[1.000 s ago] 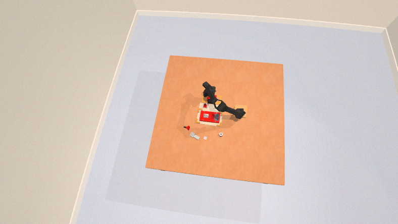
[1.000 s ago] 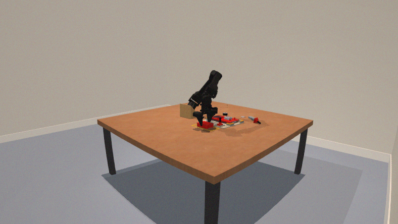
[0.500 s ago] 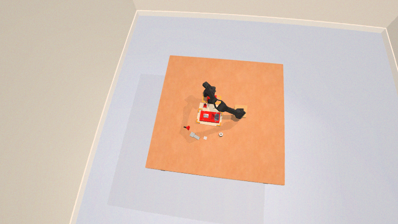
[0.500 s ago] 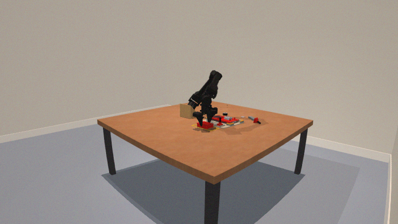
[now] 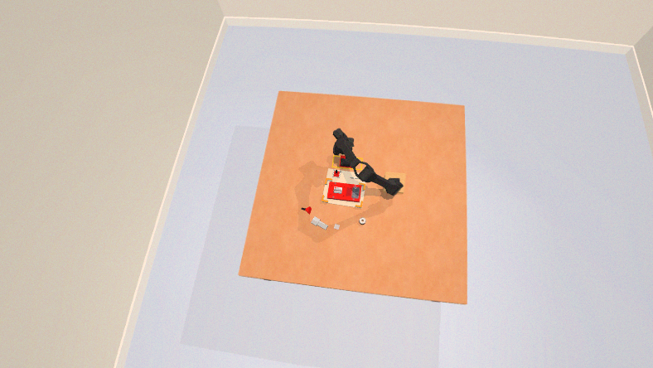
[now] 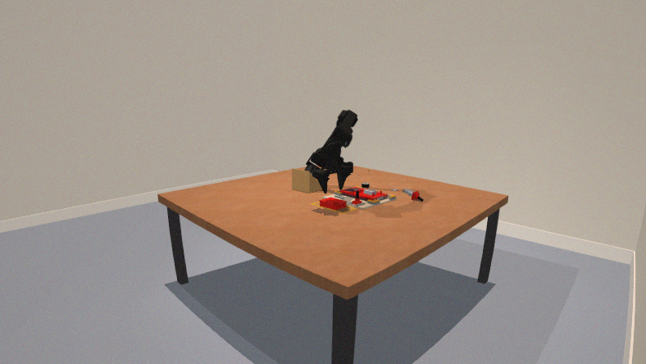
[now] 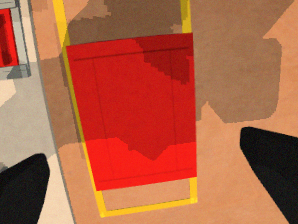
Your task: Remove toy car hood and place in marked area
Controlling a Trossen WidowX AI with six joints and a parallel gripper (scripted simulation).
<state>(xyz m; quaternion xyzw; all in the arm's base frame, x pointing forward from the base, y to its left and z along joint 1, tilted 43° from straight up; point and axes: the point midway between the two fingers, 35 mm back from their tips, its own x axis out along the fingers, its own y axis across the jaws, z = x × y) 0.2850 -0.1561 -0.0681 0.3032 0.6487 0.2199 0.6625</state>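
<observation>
My gripper tip is now 50 mm above the hood.
</observation>
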